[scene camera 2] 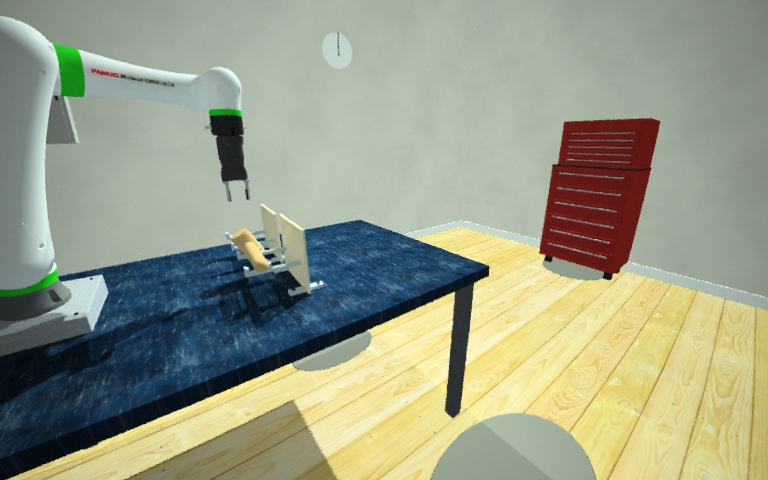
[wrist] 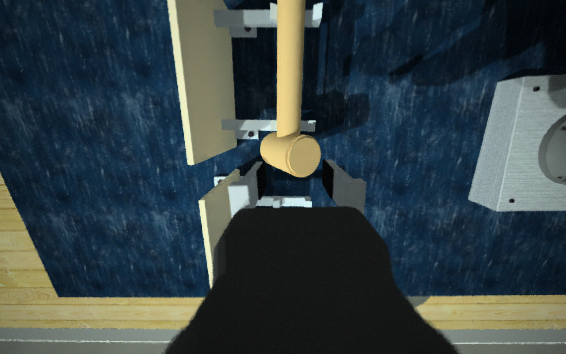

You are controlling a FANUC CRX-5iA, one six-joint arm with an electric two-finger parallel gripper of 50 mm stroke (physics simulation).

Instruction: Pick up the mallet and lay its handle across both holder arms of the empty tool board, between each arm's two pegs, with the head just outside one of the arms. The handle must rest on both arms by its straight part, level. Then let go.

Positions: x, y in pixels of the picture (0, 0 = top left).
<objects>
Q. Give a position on an upright tool board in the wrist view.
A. At 202, 44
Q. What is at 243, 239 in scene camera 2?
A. A tan wooden mallet.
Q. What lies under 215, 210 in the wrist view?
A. An upright tool board.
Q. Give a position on an upright tool board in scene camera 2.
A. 293, 237
</objects>
